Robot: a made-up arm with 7 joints.
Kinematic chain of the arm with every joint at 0, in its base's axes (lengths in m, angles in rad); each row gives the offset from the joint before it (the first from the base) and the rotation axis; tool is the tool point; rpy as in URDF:
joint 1: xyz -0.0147 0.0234 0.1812 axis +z
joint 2: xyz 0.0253 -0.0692 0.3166 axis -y
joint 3: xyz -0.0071 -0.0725 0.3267 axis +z
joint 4: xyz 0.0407 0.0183 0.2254 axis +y
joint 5: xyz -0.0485 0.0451 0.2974 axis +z
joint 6: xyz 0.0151 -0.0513 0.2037 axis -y
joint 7: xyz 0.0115 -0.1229 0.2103 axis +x
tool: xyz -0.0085 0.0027 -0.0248 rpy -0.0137 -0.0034 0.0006
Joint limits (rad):
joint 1: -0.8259..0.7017
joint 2: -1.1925..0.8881
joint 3: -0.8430..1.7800
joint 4: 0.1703..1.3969
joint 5: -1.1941..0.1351
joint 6: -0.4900..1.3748
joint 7: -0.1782..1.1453
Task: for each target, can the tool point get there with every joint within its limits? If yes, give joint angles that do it. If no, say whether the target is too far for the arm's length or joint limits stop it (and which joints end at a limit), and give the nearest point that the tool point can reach.
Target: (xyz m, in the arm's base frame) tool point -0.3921 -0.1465 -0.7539
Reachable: no: joint limits stop it (at a limit: joint 1, joint 2, joint 4, joint 5, joint 6, joint 7) | nearest point 0.3262 -0.7912 0.0623 | short by 1.264 m
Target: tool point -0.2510 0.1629 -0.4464
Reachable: no: joint limits stop it (at a limit: joint 1, joint 2, joint 4, joint 5, joint 6, joint 7) | nearest point 0.4941 0.6770 0.1114 | short by 1.063 m
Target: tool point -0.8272 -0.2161 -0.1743
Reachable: no: joint limits stop it (at a limit: joint 2, joint 3, joint 4, joint 5, joint 6, joint 7) | nearest point -0.8983 -0.2371 0.8379 | short by 1.015 m
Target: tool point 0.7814 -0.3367 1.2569
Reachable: yes | joints -0.0181 -0.4065 -0.2592 1.1098 -0.0955 1.1734 0.1324
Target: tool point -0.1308 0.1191 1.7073
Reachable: yes | joints -0.3682 0.2532 0.5297 0.6334 -1.0102 0.8055 0.9503
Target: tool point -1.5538 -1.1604 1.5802
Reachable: no: too far | nearest point -0.8275 -0.6018 1.2307 | short by 0.981 m
